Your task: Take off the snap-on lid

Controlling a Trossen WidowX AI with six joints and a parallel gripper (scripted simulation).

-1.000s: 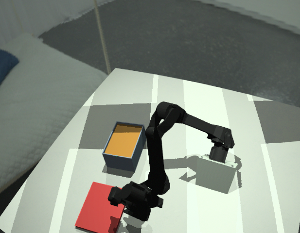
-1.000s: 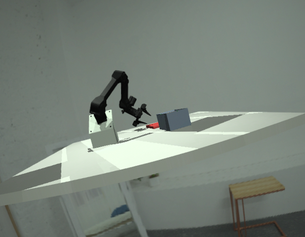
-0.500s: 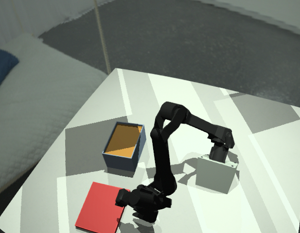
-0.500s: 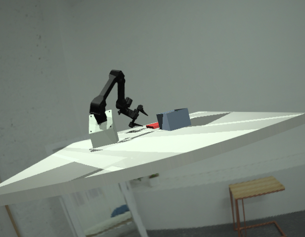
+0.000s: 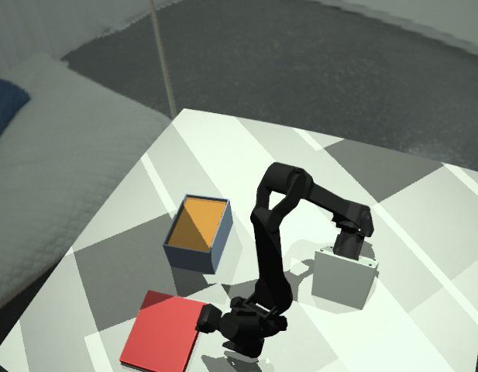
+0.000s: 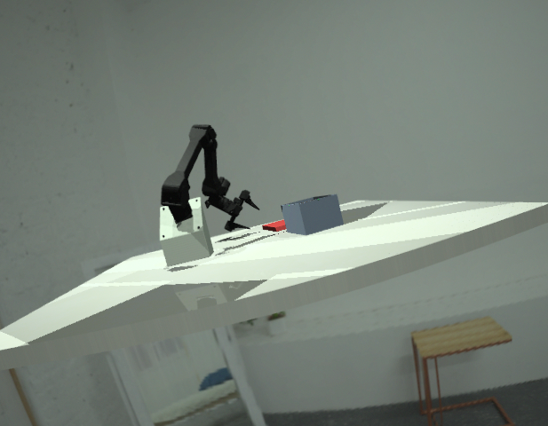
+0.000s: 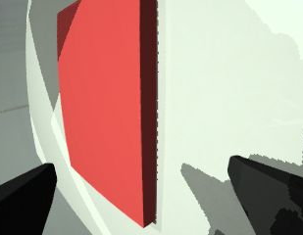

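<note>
My gripper tip is now 14 cm short of the red lid, 1 cm to the right of it and 5 cm above it. The rest, counted from my gripper tip: storage box 16 cm ahead, 31 cm to the right, 1 cm below.
</note>
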